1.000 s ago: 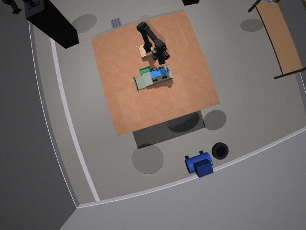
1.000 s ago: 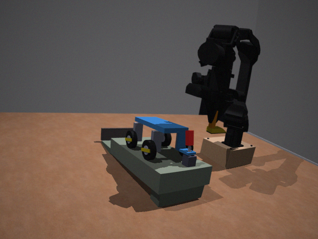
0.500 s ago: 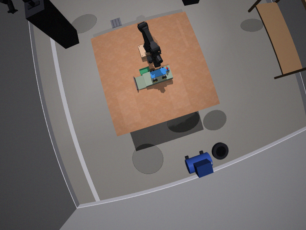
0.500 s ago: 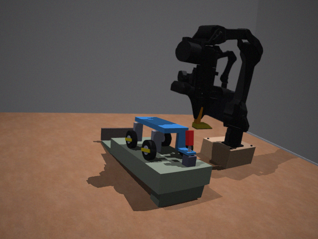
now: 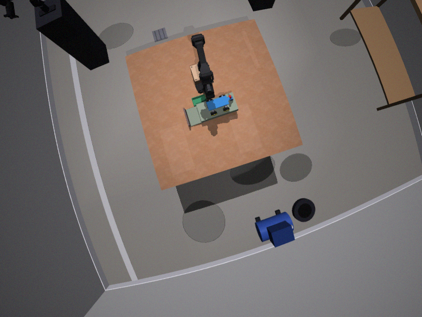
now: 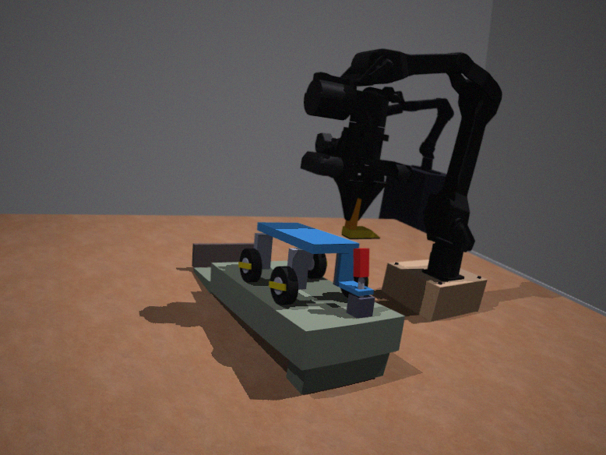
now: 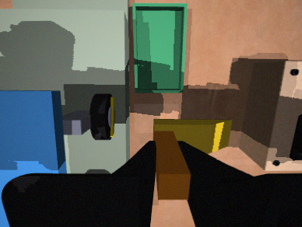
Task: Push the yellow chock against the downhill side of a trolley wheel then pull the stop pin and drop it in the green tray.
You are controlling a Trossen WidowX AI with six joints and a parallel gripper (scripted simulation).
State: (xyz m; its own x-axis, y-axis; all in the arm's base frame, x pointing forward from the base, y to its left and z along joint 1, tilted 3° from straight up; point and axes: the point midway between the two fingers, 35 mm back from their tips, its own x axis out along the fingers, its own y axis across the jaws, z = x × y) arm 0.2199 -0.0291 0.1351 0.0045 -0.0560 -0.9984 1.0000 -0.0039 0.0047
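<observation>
Right now my gripper tip is 160 mm to the right of the red-headed stop pin, 90 mm short of it and 30 mm above it. From my gripper tip the other things lie so: blue trolley 110 mm ahead, 50 mm to the left, 50 mm below; then grey-green ramp 120 mm below, 110 mm ahead, 50 mm to the left; then yellow chock 20 mm behind, 10 mm below.
</observation>
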